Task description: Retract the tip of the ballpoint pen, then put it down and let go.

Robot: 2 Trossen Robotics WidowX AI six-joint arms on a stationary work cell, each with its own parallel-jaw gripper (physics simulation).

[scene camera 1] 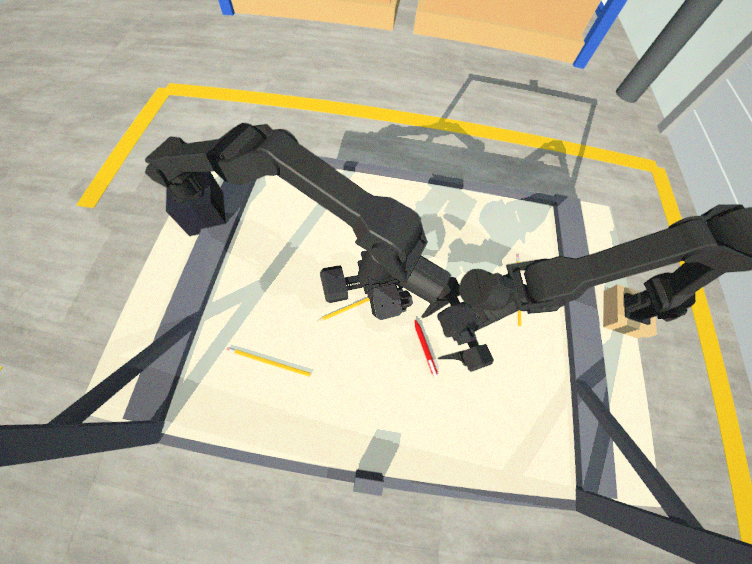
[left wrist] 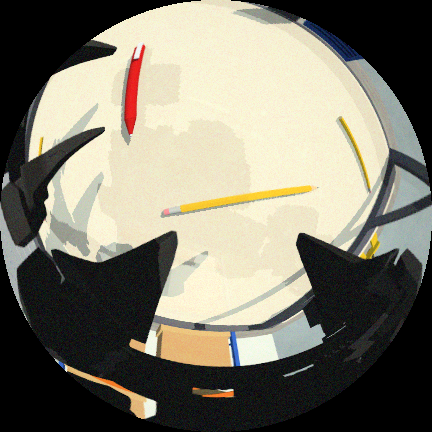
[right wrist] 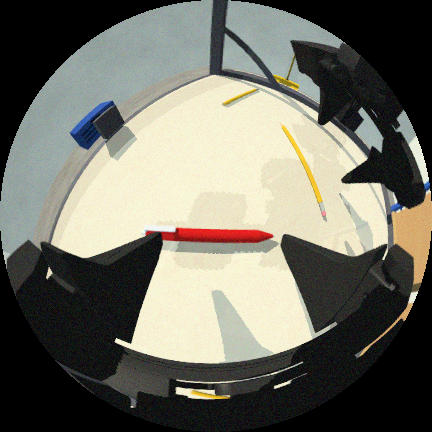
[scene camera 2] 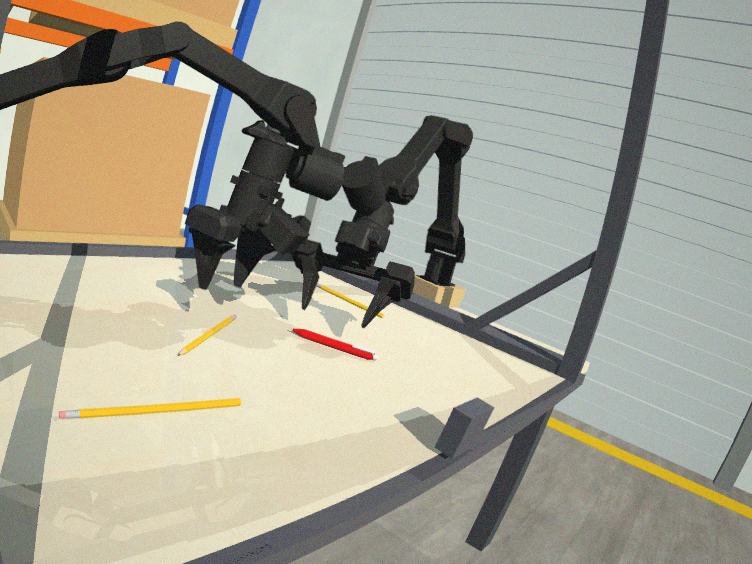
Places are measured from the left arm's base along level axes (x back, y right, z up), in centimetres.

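Pixels of known places: left gripper, fingertip midpoint: [scene camera 1: 365,289] [left wrist: 240,238] [right wrist: 331,148] [scene camera 2: 220,287]; right gripper, fingertip midpoint: [scene camera 1: 430,337] [left wrist: 106,83] [right wrist: 224,240] [scene camera 2: 332,318]; left arm's base, origin of the base link: [scene camera 1: 188,189] [right wrist: 349,105]; right arm's base, origin of the base link: [scene camera 1: 636,308] [scene camera 2: 437,281].
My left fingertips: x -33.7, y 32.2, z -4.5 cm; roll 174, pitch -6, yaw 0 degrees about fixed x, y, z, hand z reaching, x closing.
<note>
Ahead of a thing's pixels: the offset from my left fingertips to its top centre. Level surfaces: height alone.
The red ballpoint pen @(dx -9.8, dy +14.3, dz -4.6 cm) [scene camera 1: 425,344] [scene camera 2: 332,344] [left wrist: 132,92] [right wrist: 215,235] lies flat on the pale table top @(dz -6.1 cm) [scene camera 1: 485,418] [scene camera 2: 340,406]. It has a white clip near its button end, and a small point shows at its other end in scene camera 2. My right gripper [scene camera 1: 430,336] [scene camera 2: 334,317] [left wrist: 106,83] [right wrist: 224,240] is open and empty, low above the table beside the pen, its fingers apart along the pen's length. My left gripper [scene camera 2: 221,286] [left wrist: 240,238] [right wrist: 331,148] is open and empty above the table near a pencil; its fingertips are hidden in scene camera 1.
A yellow pencil @(dx +2.6, dy +0.9, dz -5.3 cm) [scene camera 1: 344,309] [scene camera 2: 208,335] [left wrist: 245,199] lies near the left gripper. A second pencil @(dx +23.4, dy +8.6, dz -5.4 cm) [scene camera 1: 271,361] [scene camera 2: 160,407] lies at the left of the table, a third pencil @(dx -37.0, dy +7.1, dz -5.4 cm) [scene camera 2: 352,301] beyond the right gripper. A short post @(dx +8.8, dy +35.3, dz -0.4 cm) [scene camera 1: 368,481] [scene camera 2: 464,428] stands at the table's edge.
</note>
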